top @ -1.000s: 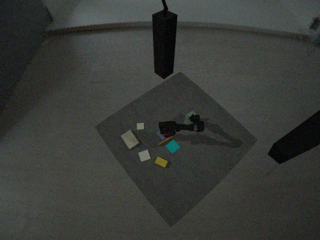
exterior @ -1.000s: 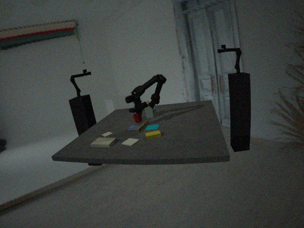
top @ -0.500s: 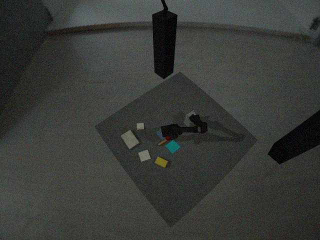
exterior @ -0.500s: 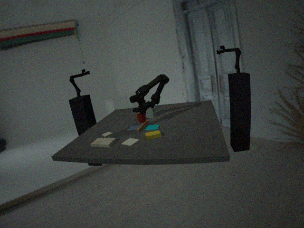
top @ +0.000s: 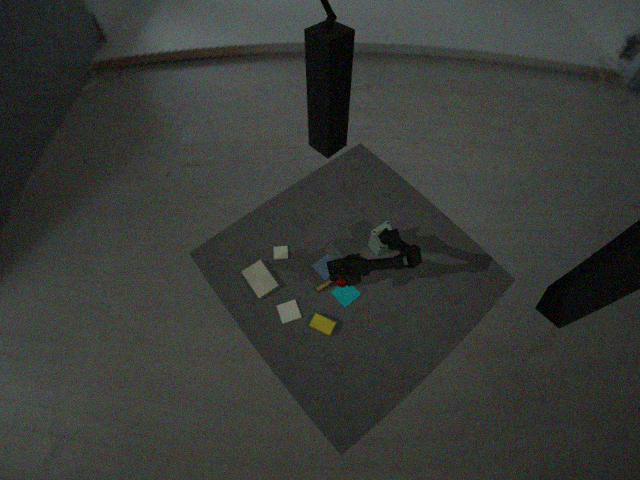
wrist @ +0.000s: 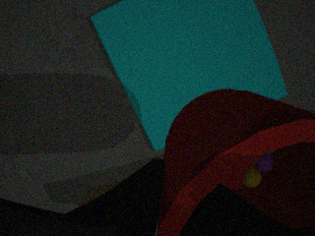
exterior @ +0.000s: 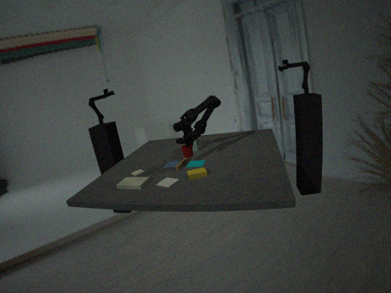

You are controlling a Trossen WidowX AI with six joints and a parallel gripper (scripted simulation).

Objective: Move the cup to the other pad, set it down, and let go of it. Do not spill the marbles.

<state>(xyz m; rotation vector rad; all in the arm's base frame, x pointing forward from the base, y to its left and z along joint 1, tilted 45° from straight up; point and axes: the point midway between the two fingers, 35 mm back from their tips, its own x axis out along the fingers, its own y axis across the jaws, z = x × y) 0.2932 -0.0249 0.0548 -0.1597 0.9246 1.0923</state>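
Now: the yellow marble 4 cm to the right of my gripper tip, 3 cm ahead of it and 2 cm below it. Round my gripper tip: purple marble: 4 cm ahead, 3 cm to the right, 2 cm below; wooden bar: 9 cm below, 6 cm to the right, 2 cm ahead; red cup: 2 cm to the right, 2 cm ahead.
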